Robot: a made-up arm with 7 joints. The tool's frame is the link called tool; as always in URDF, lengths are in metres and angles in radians. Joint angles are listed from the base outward. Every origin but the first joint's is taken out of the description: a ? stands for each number. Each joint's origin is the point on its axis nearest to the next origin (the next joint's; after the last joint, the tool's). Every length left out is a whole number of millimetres.
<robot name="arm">
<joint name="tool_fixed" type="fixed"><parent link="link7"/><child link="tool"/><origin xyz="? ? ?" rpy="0 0 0"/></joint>
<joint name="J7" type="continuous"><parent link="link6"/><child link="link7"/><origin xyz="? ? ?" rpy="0 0 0"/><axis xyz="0 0 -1"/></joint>
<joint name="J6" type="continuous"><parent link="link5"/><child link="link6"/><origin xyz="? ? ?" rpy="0 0 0"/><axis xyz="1 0 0"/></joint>
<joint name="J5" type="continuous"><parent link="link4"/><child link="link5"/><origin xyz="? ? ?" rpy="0 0 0"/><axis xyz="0 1 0"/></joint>
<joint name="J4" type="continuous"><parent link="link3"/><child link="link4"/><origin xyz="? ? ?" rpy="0 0 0"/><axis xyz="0 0 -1"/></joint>
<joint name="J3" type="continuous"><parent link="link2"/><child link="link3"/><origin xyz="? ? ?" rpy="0 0 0"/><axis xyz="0 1 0"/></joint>
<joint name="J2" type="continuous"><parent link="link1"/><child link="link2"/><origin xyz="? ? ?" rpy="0 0 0"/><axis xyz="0 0 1"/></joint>
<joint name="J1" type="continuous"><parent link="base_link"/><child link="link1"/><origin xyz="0 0.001 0.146" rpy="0 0 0"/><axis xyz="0 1 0"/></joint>
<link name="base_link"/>
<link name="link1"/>
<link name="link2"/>
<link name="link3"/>
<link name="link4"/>
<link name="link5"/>
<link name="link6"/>
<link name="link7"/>
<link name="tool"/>
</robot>
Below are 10 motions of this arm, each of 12 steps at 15 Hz.
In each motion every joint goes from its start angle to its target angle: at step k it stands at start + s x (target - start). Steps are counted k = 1, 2, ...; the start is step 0. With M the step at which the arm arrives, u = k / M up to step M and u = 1 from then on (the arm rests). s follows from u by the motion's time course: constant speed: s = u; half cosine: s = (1 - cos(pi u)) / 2; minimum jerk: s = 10 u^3 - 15 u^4 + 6 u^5.
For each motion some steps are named. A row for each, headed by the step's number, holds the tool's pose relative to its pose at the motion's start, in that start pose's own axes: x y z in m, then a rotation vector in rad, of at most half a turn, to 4 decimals.
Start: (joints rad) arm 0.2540 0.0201 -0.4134 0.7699 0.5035 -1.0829 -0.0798
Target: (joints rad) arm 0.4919 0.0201 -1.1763 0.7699 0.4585 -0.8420 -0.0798
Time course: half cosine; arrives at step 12
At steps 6, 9, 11, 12:
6: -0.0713 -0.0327 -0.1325 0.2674 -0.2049 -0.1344
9: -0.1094 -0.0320 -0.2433 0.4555 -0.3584 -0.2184
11: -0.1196 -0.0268 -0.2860 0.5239 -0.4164 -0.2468
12: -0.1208 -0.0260 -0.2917 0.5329 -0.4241 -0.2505

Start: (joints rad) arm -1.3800 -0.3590 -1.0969 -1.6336 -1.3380 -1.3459 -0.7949
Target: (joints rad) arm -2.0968 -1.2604 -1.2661 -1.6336 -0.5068 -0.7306 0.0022
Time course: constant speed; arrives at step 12
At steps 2, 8, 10, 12:
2: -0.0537 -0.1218 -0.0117 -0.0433 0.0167 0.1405
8: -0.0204 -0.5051 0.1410 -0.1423 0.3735 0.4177
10: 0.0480 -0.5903 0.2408 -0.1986 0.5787 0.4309
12: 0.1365 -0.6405 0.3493 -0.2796 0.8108 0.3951

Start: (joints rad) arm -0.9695 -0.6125 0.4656 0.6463 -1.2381 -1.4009 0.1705
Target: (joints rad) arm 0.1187 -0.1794 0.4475 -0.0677 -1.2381 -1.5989 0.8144
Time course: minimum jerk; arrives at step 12
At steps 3, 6, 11, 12:
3: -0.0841 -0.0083 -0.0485 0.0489 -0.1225 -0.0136
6: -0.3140 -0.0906 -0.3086 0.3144 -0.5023 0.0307
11: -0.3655 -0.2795 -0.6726 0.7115 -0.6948 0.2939
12: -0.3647 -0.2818 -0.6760 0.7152 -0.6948 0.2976

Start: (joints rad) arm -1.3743 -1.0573 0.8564 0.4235 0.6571 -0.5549 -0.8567
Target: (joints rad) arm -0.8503 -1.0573 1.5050 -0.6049 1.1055 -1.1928 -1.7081
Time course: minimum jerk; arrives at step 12
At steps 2, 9, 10, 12:
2: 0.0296 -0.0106 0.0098 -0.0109 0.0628 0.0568
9: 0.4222 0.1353 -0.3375 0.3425 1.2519 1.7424
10: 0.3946 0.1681 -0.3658 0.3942 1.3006 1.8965
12: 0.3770 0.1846 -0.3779 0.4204 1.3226 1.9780

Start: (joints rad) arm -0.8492 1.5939 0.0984 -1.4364 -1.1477 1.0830 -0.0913
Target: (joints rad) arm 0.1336 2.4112 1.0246 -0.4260 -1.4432 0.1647 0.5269
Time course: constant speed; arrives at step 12
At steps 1, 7, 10, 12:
1: -0.0511 -0.0189 -0.0559 -0.0551 -0.1065 -0.0198
7: -0.1995 0.0216 -0.4884 -0.2604 -0.5736 -0.3970
10: -0.1644 0.1517 -0.6475 -0.3775 -0.6643 -0.6290
12: -0.1174 0.2606 -0.7155 -0.4986 -0.6993 -0.7507

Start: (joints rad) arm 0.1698 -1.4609 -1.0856 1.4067 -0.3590 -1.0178 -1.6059
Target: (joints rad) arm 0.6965 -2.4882 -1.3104 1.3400 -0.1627 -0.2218 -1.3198
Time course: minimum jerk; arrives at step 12
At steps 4, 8, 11, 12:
4: -0.0855 -0.0056 -0.0516 -0.1350 -0.1762 -0.2165
8: -0.2792 0.0074 -0.2696 -0.6113 -0.7949 -0.6626
11: -0.3191 -0.0160 -0.3643 -0.8050 -1.0484 -0.7477
12: -0.3199 -0.0169 -0.3666 -0.8099 -1.0548 -0.7493

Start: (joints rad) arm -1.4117 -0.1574 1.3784 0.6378 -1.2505 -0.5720 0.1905
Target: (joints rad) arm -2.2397 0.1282 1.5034 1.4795 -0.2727 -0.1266 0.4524
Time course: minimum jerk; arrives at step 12
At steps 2, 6, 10, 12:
2: 0.0022 -0.0042 0.0149 -0.0069 0.0151 -0.0169
6: -0.0077 -0.0276 0.2184 -0.0601 0.2787 -0.3670
10: -0.0439 0.0073 0.4067 0.0357 0.6364 -0.9223
12: -0.0457 0.0114 0.4197 0.0518 0.6666 -0.9707

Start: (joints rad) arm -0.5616 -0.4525 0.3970 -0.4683 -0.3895 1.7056 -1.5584
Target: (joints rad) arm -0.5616 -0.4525 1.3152 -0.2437 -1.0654 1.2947 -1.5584
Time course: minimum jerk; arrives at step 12
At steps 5, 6, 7, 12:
5: -0.0388 0.1339 -0.0127 -0.1354 0.0624 -0.0472
6: -0.0408 0.1980 -0.0209 -0.1936 0.1054 -0.0781
7: -0.0331 0.2625 -0.0310 -0.2482 0.1573 -0.1152
12: 0.0193 0.4000 -0.0622 -0.3485 0.3031 -0.2200

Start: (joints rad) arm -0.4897 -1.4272 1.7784 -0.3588 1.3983 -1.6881 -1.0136
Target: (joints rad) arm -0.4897 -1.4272 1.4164 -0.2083 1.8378 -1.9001 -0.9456
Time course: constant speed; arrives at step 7
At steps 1, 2, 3, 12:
1: -0.0017 0.0059 0.0094 0.0095 0.0195 0.0070
2: -0.0038 0.0123 0.0189 0.0172 0.0366 0.0139
3: -0.0064 0.0194 0.0288 0.0231 0.0513 0.0204
12: -0.0209 0.0552 0.0710 0.0264 0.0887 0.0409

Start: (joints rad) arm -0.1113 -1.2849 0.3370 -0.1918 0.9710 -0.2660 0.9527
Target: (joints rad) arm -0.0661 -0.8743 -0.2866 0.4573 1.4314 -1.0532 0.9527
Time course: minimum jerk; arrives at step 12
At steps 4, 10, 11, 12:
4: -0.1243 0.0603 0.0403 -0.0819 -0.1169 -0.0741
10: -0.4730 0.2479 0.0475 -0.2698 -0.4959 -0.1290
11: -0.4847 0.2521 0.0443 -0.2739 -0.5122 -0.1241
12: -0.4867 0.2528 0.0437 -0.2746 -0.5150 -0.1232

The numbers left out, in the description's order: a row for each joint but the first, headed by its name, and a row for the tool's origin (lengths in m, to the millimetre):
tool: -0.104 -0.284 0
J7: 0 -0.052 0.409
J6: -0.189 0 -0.253
J5: -0.087 -0.145 0
J4: 0.272 0 -0.036
J3: 0.191 -0.001 0
J2: 0.087 0 -0.03

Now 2 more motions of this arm.
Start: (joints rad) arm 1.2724 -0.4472 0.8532 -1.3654 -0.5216 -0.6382 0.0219
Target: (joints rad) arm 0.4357 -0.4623 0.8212 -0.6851 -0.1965 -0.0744 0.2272
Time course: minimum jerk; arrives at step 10
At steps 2, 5, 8, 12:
2: 0.0077 -0.0057 0.0208 -0.0150 -0.0043 -0.0158
5: 0.0162 -0.0071 0.1771 -0.0880 -0.0724 -0.1928
8: -0.0555 0.0562 0.2791 -0.0549 -0.2180 -0.4299
12: -0.0690 0.0682 0.2852 -0.0406 -0.2430 -0.4618

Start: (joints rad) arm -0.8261 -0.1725 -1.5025 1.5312 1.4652 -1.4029 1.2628
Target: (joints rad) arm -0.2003 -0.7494 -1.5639 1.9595 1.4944 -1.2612 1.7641
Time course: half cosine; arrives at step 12
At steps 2, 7, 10, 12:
2: -0.0046 0.0332 0.0096 -0.0238 0.0371 -0.0761
7: 0.0020 0.3315 0.0235 -0.1937 0.2375 -0.7466
10: 0.0394 0.4829 -0.0188 -0.2455 0.2694 -1.1137
12: 0.0503 0.5132 -0.0322 -0.2515 0.2700 -1.1935

